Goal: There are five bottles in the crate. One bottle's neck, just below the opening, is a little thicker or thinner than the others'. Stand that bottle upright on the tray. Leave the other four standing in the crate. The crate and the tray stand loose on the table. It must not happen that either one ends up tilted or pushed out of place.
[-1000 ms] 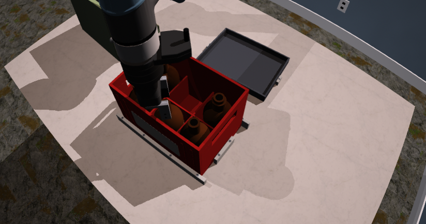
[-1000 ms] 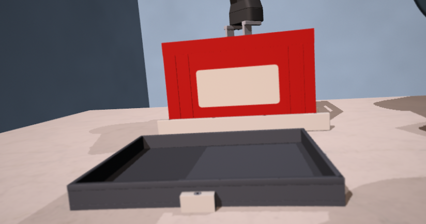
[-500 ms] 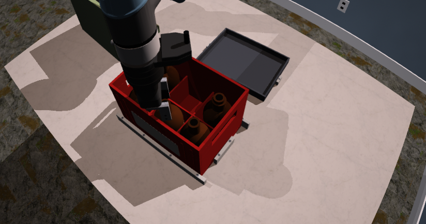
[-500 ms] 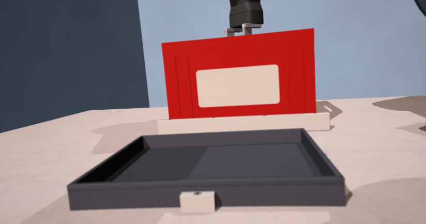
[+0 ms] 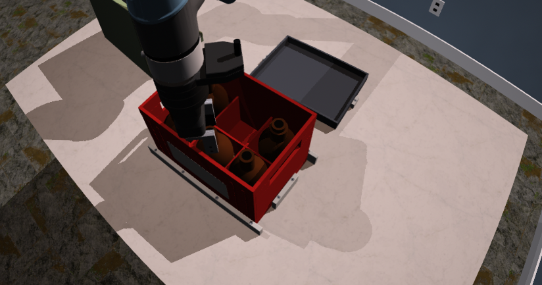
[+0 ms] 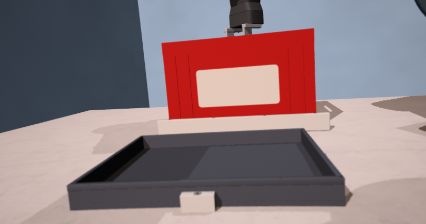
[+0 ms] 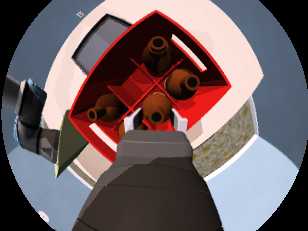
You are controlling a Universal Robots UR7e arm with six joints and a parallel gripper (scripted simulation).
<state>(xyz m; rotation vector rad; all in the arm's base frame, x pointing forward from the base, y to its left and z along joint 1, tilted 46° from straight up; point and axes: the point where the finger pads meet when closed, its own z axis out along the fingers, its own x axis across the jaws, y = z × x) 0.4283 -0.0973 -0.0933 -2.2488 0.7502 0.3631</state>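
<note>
My hand is 1 cm past the red crate, 4 cm to the right of it and 8 cm above it. Round my hand: bottle (8 cm ahead, 10 cm to the left, 7 cm below); then dark grey tray (3 cm behind, 33 cm to the left, 15 cm below).
</note>
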